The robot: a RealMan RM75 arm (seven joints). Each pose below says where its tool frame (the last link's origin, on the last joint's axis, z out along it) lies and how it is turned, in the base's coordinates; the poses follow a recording.
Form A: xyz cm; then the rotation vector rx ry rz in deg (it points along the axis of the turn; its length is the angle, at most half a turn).
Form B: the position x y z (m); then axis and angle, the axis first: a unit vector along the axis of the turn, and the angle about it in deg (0 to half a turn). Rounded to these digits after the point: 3 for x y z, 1 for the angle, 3 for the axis.
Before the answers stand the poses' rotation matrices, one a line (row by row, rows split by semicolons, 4 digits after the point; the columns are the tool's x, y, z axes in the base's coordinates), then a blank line. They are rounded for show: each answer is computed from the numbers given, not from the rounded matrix.
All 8 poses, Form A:
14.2 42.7 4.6 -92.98 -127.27 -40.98
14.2 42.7 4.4 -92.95 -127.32 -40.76
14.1 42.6 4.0 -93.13 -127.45 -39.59
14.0 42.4 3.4 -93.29 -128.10 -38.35
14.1 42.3 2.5 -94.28 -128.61 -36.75
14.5 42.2 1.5 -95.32 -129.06 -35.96
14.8 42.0 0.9 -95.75 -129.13 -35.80
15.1 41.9 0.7 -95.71 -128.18 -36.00
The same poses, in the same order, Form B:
-0.3181 0.9467 0.0506; 0.7984 0.2387 0.5528; 0.5113 0.2163 -0.8317
-0.3182 0.9468 0.0485; 0.7989 0.2402 0.5514; 0.5104 0.2142 -0.8329
-0.3147 0.9483 0.0398; 0.8040 0.2441 0.5423; 0.5045 0.2027 -0.8393
-0.3160 0.9481 0.0342; 0.8110 0.2512 0.5284; 0.4924 0.1947 -0.8483
-0.3091 0.9505 0.0322; 0.8240 0.2508 0.5081; 0.4748 0.1836 -0.8607
-0.3035 0.9521 0.0382; 0.8346 0.2463 0.4927; 0.4597 0.1814 -0.8694
-0.3005 0.9529 0.0413; 0.8381 0.2432 0.4883; 0.4552 0.1814 -0.8717
-0.2930 0.9555 0.0355; 0.8342 0.2373 0.4978; 0.4672 0.1754 -0.8666

0.142 0.427 0.046 -0.571 -0.781 -0.252 162.9
0.142 0.427 0.044 -0.571 -0.782 -0.250 162.8
0.141 0.426 0.040 -0.572 -0.783 -0.243 162.7
0.140 0.424 0.034 -0.572 -0.786 -0.235 163.0
0.141 0.423 0.025 -0.576 -0.786 -0.225 163.6
0.145 0.422 0.015 -0.580 -0.785 -0.219 164.4
0.148 0.420 0.009 -0.581 -0.784 -0.217 164.7
0.151 0.419 0.007 -0.584 -0.782 -0.220 164.0

